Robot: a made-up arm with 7 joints. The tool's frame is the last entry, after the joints. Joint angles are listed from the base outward. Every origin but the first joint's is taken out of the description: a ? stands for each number. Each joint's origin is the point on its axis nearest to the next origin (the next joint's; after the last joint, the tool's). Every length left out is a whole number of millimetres.
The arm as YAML. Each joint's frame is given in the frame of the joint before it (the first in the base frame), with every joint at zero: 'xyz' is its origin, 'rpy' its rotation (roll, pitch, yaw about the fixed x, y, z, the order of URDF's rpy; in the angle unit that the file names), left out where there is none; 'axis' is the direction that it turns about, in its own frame. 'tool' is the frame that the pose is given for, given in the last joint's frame.
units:
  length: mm
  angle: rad
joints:
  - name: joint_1
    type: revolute
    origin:
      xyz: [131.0, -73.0, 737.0]
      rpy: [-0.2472, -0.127, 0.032]
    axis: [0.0, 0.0, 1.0]
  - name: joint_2
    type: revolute
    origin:
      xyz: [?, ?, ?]
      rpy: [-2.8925, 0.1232, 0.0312]
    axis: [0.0, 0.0, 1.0]
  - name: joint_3
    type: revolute
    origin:
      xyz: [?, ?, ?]
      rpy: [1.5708, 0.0, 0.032]
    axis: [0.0, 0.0, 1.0]
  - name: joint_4
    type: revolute
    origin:
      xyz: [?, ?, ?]
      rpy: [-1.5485, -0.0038, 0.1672]
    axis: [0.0, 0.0, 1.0]
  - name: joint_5
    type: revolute
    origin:
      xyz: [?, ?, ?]
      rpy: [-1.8, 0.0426, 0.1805]
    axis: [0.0, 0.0, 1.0]
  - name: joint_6
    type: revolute
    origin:
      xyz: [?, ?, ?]
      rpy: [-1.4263, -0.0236, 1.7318]
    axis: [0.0, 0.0, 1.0]
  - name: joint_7
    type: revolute
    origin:
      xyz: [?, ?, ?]
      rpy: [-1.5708, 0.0, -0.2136]
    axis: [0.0, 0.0, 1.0]
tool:
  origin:
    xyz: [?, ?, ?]
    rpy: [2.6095, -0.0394, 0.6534]
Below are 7 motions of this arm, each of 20 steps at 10 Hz.
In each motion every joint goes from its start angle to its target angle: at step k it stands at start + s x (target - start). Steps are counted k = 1, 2, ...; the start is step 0. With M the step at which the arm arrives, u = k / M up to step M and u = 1 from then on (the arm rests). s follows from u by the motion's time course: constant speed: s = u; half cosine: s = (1 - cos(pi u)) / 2; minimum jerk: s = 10 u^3 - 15 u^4 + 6 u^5.
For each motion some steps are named. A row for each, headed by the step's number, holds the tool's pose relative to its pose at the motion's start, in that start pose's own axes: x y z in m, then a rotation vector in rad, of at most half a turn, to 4 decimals.
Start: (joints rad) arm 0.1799 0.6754 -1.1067 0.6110 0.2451 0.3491 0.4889
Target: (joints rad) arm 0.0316 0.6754 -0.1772 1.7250 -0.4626 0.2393 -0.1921
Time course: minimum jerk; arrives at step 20
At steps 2, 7, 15, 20:
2: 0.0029 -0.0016 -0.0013 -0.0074 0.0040 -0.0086
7: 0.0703 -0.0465 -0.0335 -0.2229 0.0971 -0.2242
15: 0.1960 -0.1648 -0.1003 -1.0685 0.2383 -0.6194
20: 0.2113 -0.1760 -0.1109 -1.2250 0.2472 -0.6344

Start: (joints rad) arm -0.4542 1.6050 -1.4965 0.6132 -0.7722 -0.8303 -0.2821
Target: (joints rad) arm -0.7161 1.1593 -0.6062 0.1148 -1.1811 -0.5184 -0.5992
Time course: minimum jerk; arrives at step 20
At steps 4, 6, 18, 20:
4: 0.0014 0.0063 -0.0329 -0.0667 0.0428 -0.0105
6: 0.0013 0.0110 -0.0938 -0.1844 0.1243 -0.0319
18: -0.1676 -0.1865 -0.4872 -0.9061 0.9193 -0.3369
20: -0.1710 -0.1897 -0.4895 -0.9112 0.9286 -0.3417

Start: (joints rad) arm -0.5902 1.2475 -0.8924 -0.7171 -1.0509 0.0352 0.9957
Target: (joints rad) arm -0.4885 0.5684 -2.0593 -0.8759 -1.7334 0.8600 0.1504
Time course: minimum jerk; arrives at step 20
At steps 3, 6, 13, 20:
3: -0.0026 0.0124 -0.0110 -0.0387 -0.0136 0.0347
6: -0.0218 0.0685 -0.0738 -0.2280 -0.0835 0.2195
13: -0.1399 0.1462 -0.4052 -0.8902 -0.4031 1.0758
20: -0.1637 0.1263 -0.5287 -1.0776 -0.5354 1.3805

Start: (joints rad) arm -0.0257 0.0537 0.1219 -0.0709 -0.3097 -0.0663 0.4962
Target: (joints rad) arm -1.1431 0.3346 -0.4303 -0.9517 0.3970 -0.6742 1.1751
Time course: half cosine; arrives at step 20
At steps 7, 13, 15, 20:
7: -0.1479 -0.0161 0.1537 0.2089 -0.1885 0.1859
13: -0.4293 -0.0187 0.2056 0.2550 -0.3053 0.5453
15: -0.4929 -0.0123 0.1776 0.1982 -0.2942 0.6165
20: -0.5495 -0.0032 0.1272 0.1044 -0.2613 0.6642

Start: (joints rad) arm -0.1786 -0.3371 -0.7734 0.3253 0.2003 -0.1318 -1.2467
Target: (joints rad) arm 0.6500 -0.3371 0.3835 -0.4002 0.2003 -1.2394 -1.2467
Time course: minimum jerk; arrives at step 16
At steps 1, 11, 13, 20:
1: 0.0003 -0.0014 0.0000 0.0003 -0.0021 -0.0052
11: -0.3505 -0.2710 -0.1611 -0.2881 -0.1990 -2.0541
13: -0.4221 -0.2153 -0.2025 -0.3961 -0.0512 -2.3602
20: -0.4434 -0.1884 -0.2166 -0.4397 0.0226 -2.4659

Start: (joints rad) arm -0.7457 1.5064 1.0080 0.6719 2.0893 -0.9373 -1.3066
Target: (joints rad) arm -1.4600 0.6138 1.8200 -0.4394 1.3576 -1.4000 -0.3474
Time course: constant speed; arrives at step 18
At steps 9, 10, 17, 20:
9: -0.1358 -0.0863 0.1190 -0.7960 -0.4667 -0.8188
10: -0.1647 -0.0846 0.1389 -0.8646 -0.5430 -0.9129
17: -0.4159 0.0390 0.2147 -1.2167 -1.2320 -1.4911
20: -0.4529 0.0701 0.2089 -1.2477 -1.3533 -1.5528

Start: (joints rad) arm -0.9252 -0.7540 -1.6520 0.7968 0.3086 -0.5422 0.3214
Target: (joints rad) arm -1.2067 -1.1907 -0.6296 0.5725 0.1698 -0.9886 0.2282
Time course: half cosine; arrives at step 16
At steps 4, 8, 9, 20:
4: 0.0415 -0.0387 -0.0369 0.0144 0.0489 -0.1309
8: 0.1102 -0.1642 -0.1339 0.0271 0.1385 -0.4665
9: 0.1194 -0.2047 -0.1616 0.0232 0.1569 -0.5623
20: 0.1064 -0.3816 -0.2717 -0.0389 0.2101 -0.9609

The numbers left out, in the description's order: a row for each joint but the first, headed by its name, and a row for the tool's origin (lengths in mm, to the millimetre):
joint_2: -102.0 58.0 0.0
joint_3: 416.0 134.0 0.0
joint_4: -147.0 -148.0 0.0
joint_5: 68.0 82.0 0.0
joint_6: 14.0 -24.0 0.0
joint_7: 71.0 46.0 0.0
tool: 280.0 0.0 0.0

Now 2 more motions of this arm.
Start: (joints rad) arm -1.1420 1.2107 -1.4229 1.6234 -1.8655 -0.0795 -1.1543
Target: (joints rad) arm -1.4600 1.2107 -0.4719 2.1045 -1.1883 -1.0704 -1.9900
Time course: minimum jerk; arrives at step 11
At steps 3, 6, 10, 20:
3: -0.0329 0.0738 0.0584 -0.1624 -0.2757 0.1557
6: -0.2478 0.2869 0.0580 -0.7401 -1.2073 0.7905
10: -0.3585 0.3069 -0.1188 -1.2204 -1.9976 1.4117
20: -0.3588 0.3062 -0.1217 -1.2272 -2.0101 1.4217

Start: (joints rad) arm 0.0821 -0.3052 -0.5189 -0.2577 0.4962 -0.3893 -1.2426
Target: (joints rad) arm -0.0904 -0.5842 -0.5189 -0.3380 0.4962 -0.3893 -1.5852
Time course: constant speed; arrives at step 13
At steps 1, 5, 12, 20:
1: -0.0090 0.0038 0.0044 0.0024 -0.0270 0.0174
5: -0.0468 0.0178 0.0200 0.0094 -0.1354 0.0860
12: -0.1194 0.0382 0.0385 0.0105 -0.3266 0.2024
20: -0.1303 0.0407 0.0401 0.0094 -0.3541 0.2186

